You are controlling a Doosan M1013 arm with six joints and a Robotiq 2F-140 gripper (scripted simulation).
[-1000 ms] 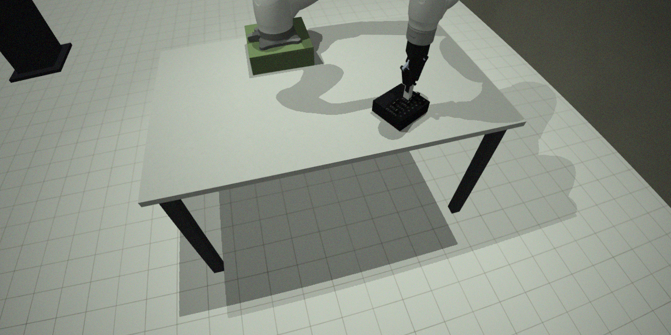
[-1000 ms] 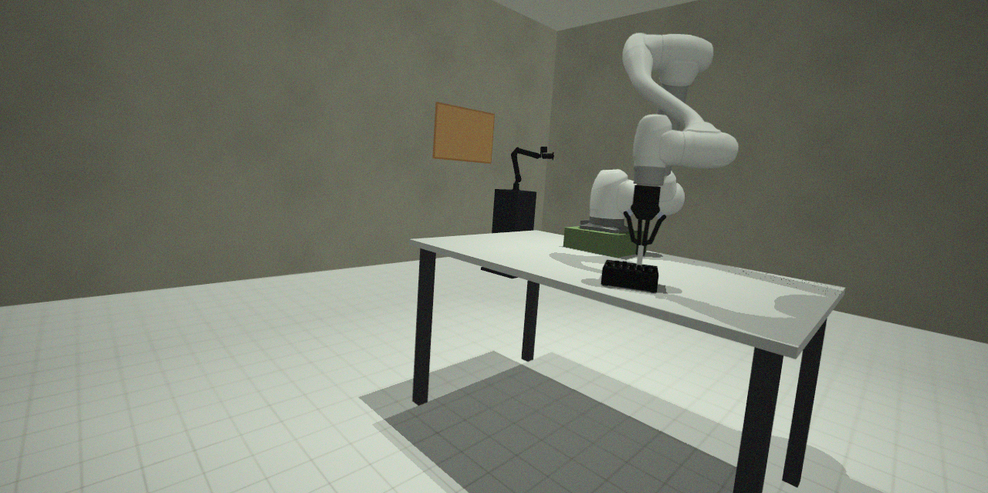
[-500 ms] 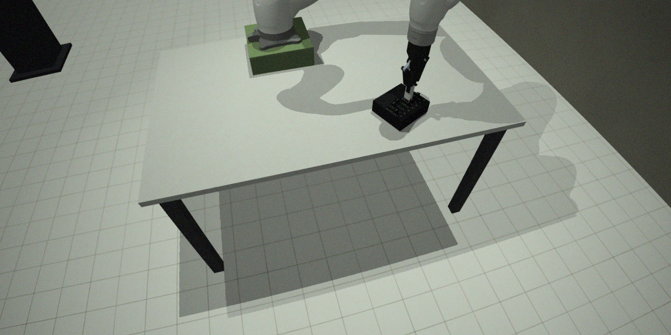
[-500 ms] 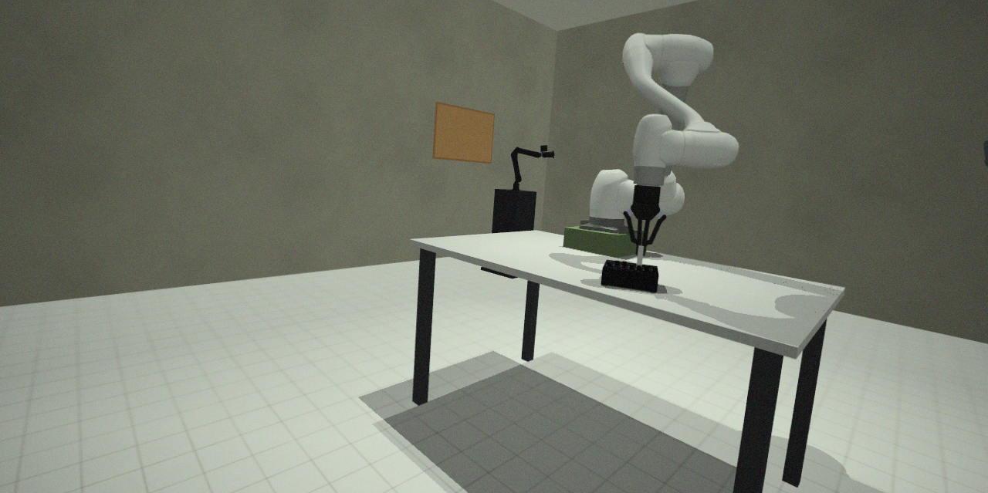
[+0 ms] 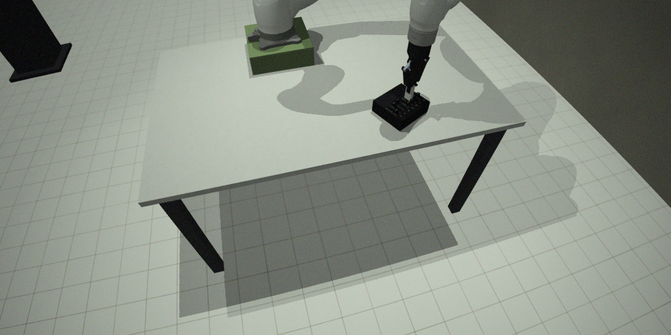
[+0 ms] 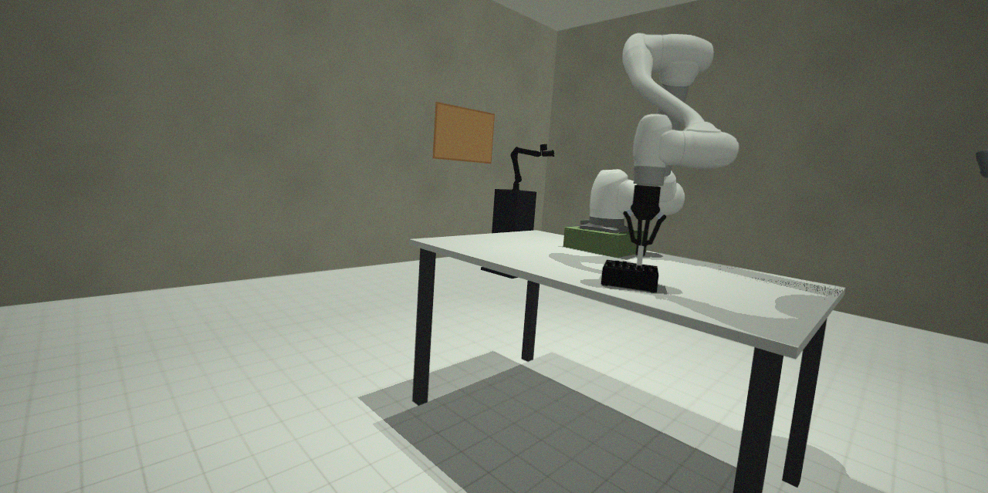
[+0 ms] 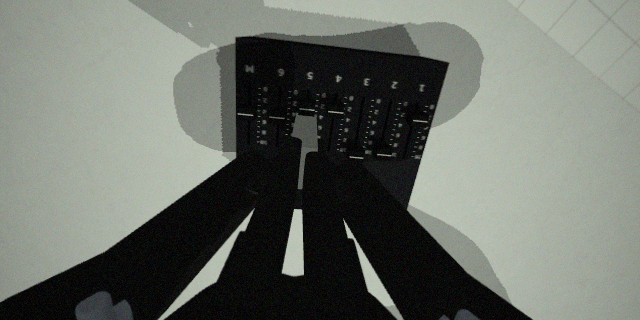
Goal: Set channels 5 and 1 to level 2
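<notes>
Right now my hand is 30 mm above the channel 5 fader cap, 20 mm short of it and 10 mm to the right of it. Also, from my hand: M fader cap: 50 mm to the left, 30 mm below, 10 mm behind; then channel 6 fader cap: 30 mm below, 20 mm to the left; then channel 4 fader cap: 30 mm below, 30 mm ahead, 10 mm to the right.
</notes>
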